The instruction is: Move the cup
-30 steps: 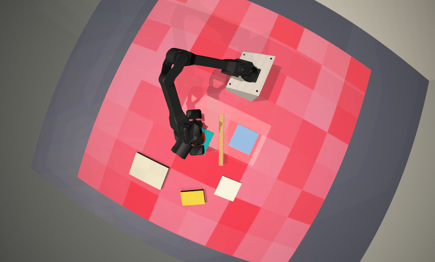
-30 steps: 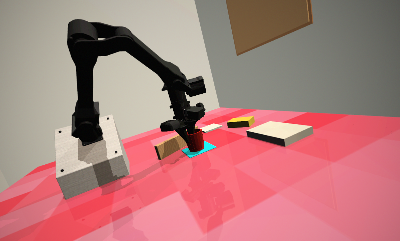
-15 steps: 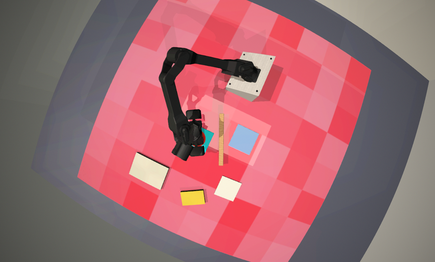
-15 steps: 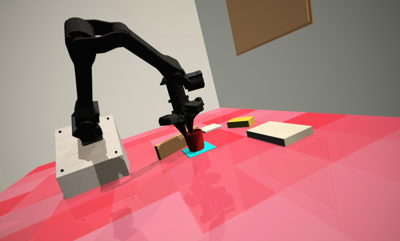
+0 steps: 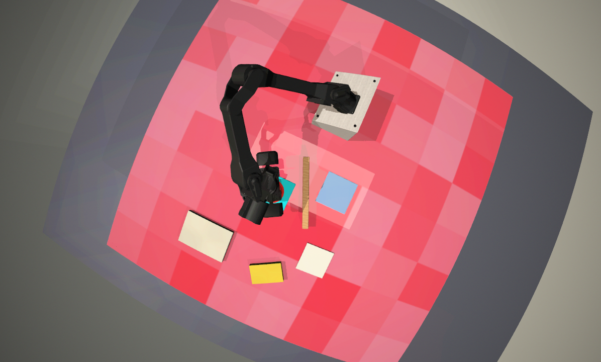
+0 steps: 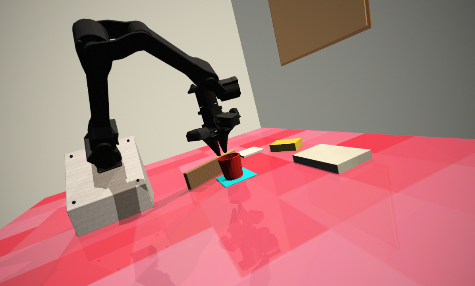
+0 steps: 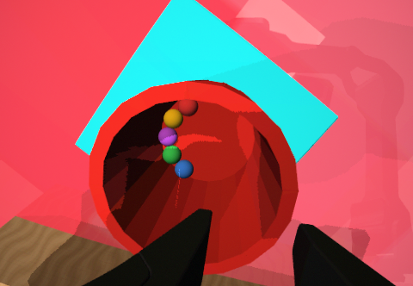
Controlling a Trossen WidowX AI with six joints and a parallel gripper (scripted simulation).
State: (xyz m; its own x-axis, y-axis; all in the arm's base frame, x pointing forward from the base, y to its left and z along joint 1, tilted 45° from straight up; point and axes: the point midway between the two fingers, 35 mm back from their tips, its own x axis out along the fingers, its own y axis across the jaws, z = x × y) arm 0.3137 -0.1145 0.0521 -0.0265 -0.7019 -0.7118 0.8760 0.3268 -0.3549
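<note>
Right now my gripper tip is 2 cm short of the dark red cup, 1 cm to the right of it and 5 cm above it. From my gripper tip the other things lie so: green marble 3 cm ahead, 3 cm to the left, 7 cm below; then blue marble 2 cm ahead, 3 cm to the left, 7 cm below; then purple marble 4 cm ahead, 2 cm to the left, 7 cm below.
</note>
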